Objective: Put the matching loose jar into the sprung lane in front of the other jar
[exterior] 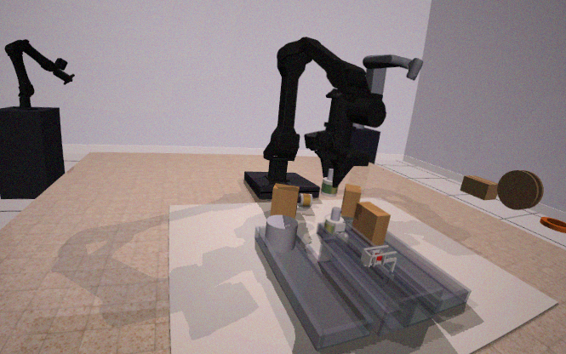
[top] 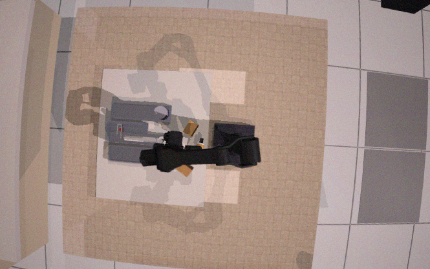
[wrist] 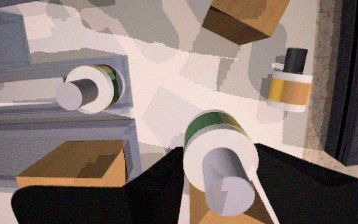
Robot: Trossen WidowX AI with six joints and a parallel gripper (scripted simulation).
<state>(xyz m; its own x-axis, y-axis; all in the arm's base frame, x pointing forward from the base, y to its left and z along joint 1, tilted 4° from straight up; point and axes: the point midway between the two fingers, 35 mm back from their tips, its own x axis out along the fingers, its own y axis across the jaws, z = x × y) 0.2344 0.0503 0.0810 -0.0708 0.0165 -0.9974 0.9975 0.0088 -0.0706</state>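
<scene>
Right now my gripper tip is 12 cm short of the brown box, 5 cm above it and 4 cm to the right of it. Also, from my gripper tip: red mark 28 cm ahead, 7 cm to the right, 2 cm below; then grey lane 25 cm ahead, 7 cm below, 6 cm to the right; then grey cylinder 16 cm to the right, 11 cm ahead, 6 cm below.
</scene>
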